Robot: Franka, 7 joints.
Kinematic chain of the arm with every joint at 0, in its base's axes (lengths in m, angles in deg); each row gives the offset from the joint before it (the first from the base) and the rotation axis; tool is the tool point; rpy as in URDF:
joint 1: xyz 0 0 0.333 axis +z
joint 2: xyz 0 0 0 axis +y
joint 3: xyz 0 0 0.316 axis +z
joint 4: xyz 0.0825 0 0 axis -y
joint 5: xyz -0.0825 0 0.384 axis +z
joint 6: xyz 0 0 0 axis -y
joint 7: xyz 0.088 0 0 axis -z
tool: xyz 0 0 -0.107 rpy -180 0 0
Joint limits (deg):
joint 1: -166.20..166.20
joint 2: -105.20..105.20
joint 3: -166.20..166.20
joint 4: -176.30..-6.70
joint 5: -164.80..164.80
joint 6: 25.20..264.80
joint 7: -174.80..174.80
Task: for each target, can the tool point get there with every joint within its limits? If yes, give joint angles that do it. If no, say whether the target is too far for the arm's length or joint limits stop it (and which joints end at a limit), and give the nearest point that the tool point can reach.
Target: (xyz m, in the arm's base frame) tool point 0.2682 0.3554 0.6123
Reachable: yes | joints 122.99 86.95 -136.59 -131.35 121.04 57.30 -47.81
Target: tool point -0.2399 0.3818 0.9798
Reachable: yes | joints -23.92 -69.60 22.91 -73.07 -53.77 165.26 148.23
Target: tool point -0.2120 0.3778 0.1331
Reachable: yes | joints 68.18 45.33 59.42 -141.95 65.54 206.78 78.88
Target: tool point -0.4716 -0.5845 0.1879
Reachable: yes | joints 26.73 -68.62 -131.44 -76.63 44.38 199.56 76.27
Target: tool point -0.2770 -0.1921 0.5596
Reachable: yes | joints -32.02 77.36 -117.76 -149.55 -77.10 105.71 -107.83
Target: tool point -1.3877 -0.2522 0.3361
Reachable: no: too far | nearest point -0.8441 -0.1534 0.3349 | short by 0.553 m
